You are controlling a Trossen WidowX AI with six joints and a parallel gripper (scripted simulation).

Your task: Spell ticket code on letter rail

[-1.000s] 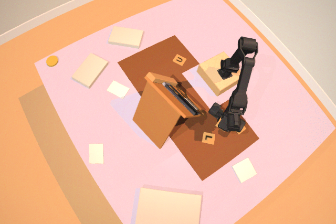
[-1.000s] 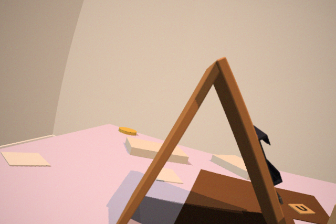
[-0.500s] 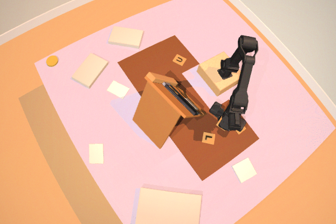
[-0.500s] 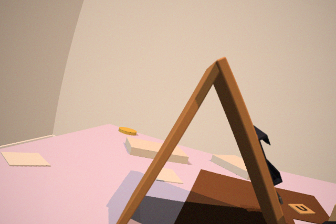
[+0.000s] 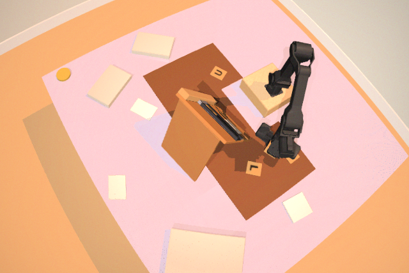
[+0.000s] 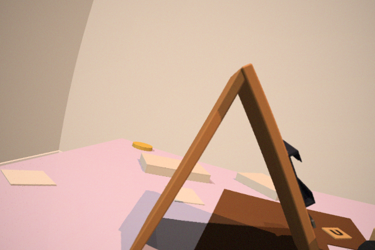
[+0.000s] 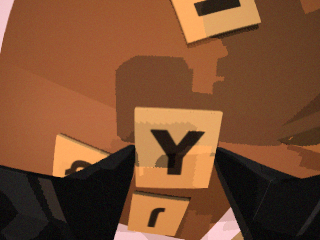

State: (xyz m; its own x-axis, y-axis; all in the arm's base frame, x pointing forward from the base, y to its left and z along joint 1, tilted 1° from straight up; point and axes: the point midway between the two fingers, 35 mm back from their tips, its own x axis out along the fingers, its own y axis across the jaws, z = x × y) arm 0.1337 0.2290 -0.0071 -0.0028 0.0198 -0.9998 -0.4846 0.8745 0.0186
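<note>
The white ticket is 140 mm ahead of my gripper tip, 130 mm to the right of it and 80 mm above it. The rest, counted from my gripper tip: y tile right at my gripper tip; then brown mat 70 mm ahead, 210 mm to the right, 20 mm below; then letter tile 210 mm ahead, 200 mm to the right, 150 mm above.
</note>
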